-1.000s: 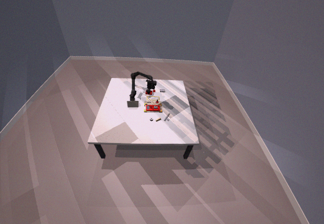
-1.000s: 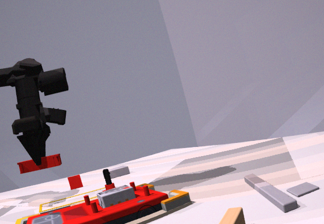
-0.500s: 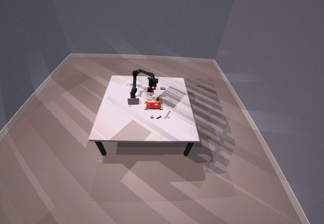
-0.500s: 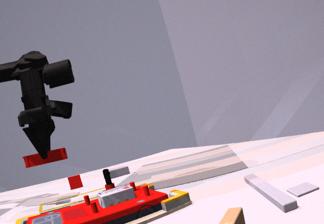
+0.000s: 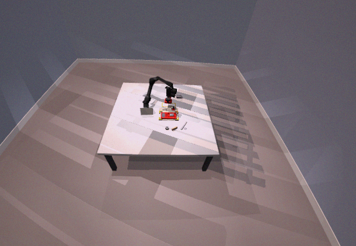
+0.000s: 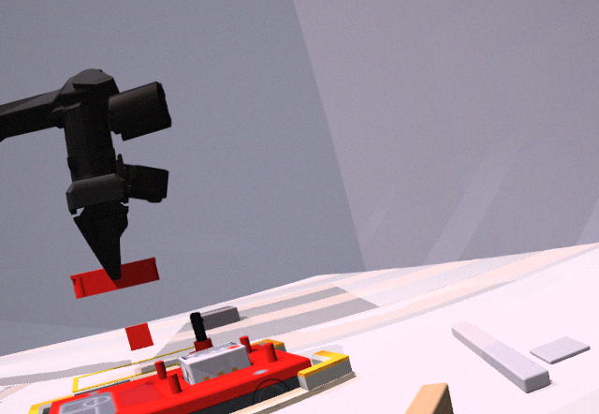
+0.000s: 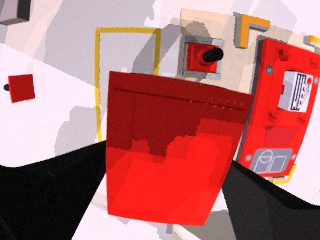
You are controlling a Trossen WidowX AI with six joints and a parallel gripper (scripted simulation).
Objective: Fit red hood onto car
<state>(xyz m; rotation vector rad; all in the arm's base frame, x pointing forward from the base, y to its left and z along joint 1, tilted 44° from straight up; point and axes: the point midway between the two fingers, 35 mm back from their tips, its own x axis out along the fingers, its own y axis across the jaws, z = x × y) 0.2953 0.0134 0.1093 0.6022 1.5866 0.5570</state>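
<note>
My gripper tip is now 17 cm to the left of the grey engine block, 9 cm above it and 5 cm short of it. The rest, counted from my gripper tip: yellow-cornered jig: 14 cm to the right, 10 cm below, 2 cm ahead; red hood: 1 cm above; long grey bar: 32 cm to the right, 20 cm ahead, 11 cm below.
</note>
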